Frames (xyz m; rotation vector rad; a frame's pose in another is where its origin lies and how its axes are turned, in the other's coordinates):
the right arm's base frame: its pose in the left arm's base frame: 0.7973 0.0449 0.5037 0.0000 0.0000 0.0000
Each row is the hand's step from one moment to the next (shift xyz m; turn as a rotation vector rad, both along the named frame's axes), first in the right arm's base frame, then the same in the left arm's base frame.
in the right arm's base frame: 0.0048 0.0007 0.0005 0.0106 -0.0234 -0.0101
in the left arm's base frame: 0.0048 0.0007 0.0005 0.0106 -0.0234 -0.0101
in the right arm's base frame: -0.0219 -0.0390 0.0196 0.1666 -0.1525 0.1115
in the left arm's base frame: -0.0219 -0.0390 0.0196 0.1666 -0.1525 0.1115
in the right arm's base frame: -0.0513 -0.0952 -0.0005 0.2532 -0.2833 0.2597
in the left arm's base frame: -0.0513 -0.0952 -0.0005 0.2532 -0.2833 0.2597
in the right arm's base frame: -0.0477 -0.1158 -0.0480 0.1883 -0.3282 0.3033
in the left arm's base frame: -0.0477 -0.1158 -0.0480 0.1883 -0.3282 0.3033
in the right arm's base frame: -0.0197 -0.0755 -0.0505 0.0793 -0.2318 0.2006
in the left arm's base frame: -0.0197 -0.0755 -0.0505 0.0793 -0.2318 0.2006
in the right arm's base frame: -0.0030 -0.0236 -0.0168 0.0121 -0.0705 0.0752
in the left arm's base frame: -0.0030 -0.0236 -0.0168 0.0121 -0.0705 0.0752
